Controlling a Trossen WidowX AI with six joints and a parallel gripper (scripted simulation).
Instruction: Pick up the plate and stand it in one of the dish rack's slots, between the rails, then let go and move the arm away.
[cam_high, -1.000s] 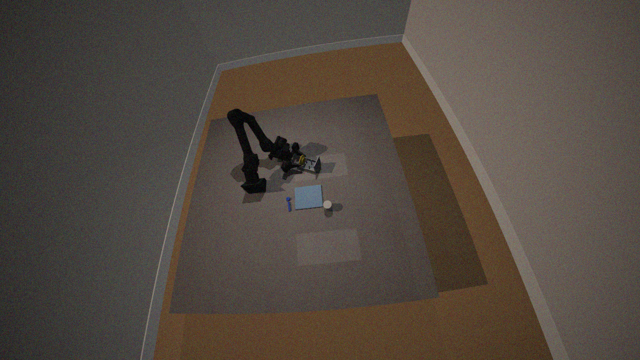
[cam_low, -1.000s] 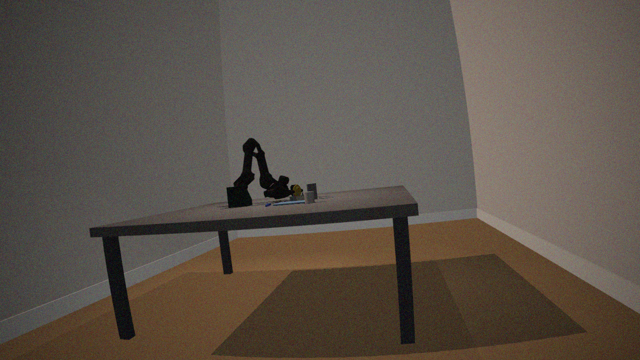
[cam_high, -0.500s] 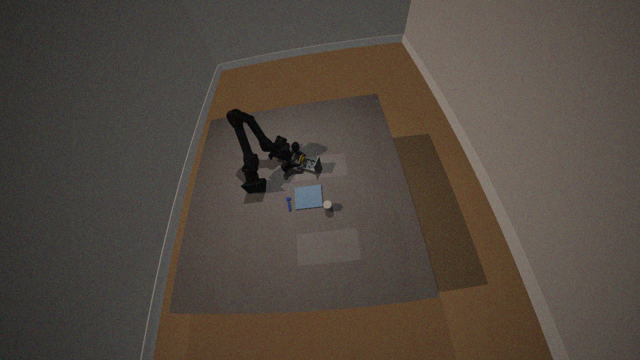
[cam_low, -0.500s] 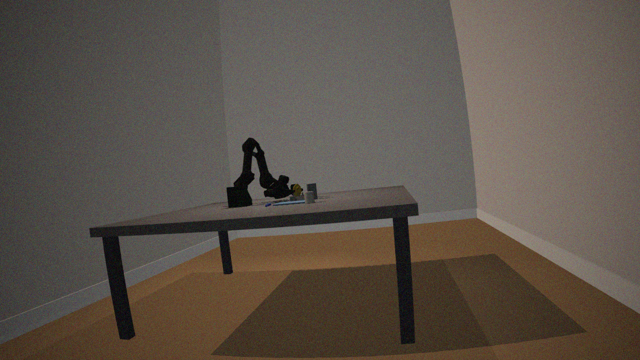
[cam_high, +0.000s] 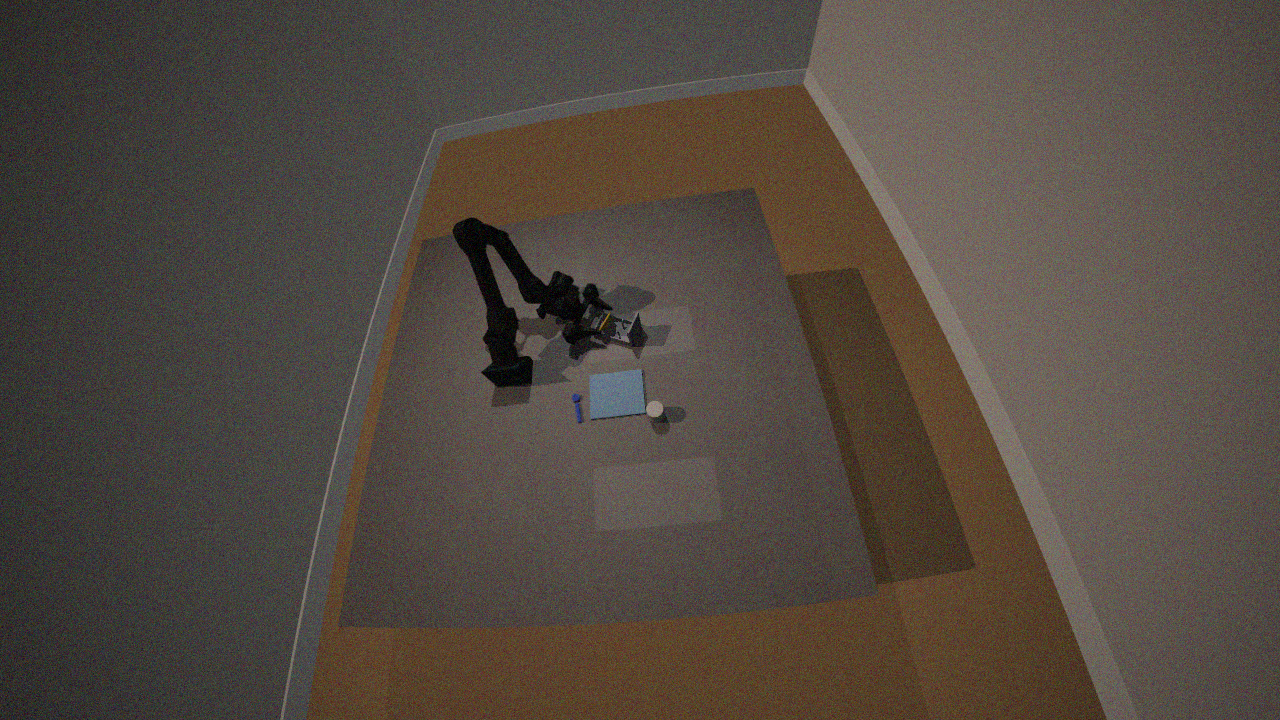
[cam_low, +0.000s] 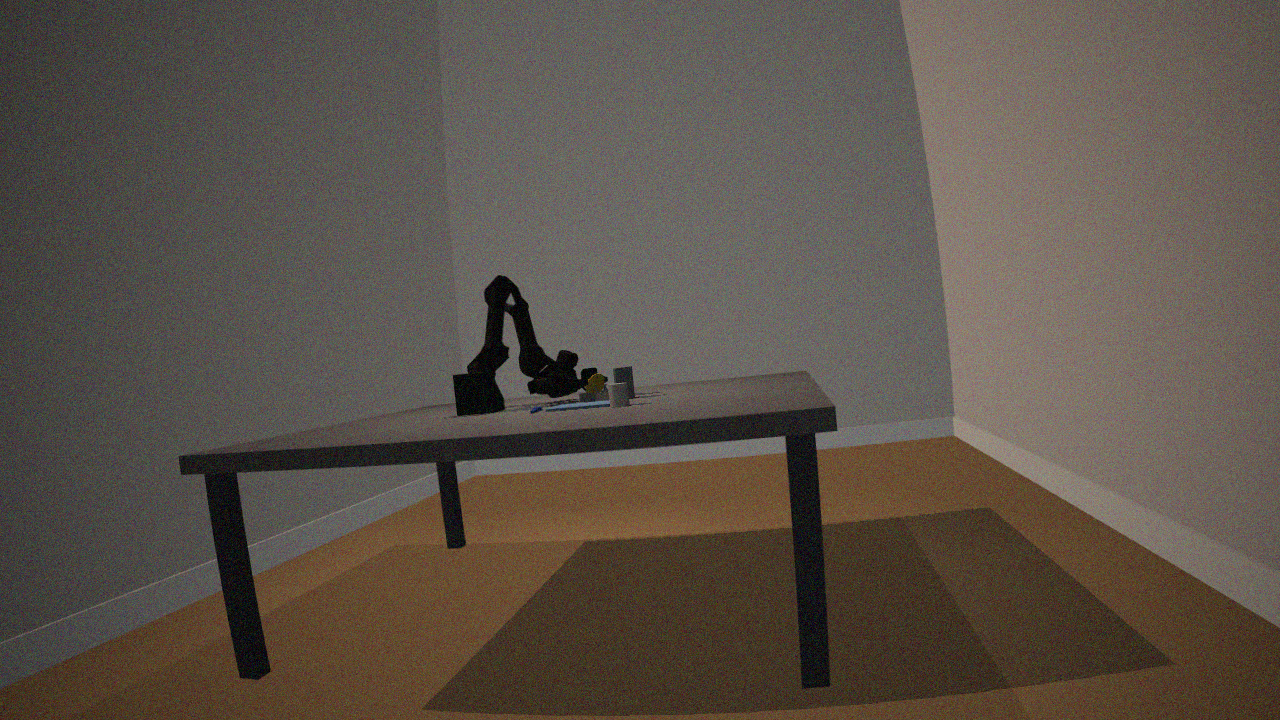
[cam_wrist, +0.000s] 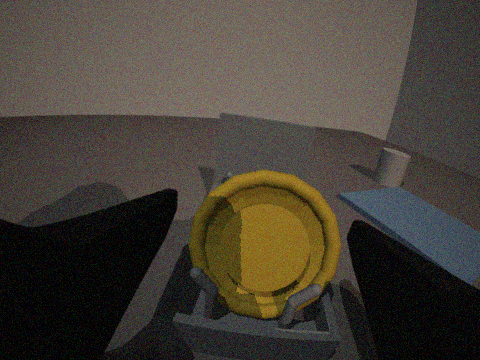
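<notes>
The yellow plate is 10 mm behind my gripper tip and 10 mm below it. The rest, counted from my gripper tip: blue spoon 70 mm behind, 240 mm to the right, 50 mm below; then light blue mat 30 mm ahead, 210 mm to the right, 50 mm below; then grey dish rack 20 mm ahead, 10 mm to the right, 30 mm below.
</notes>
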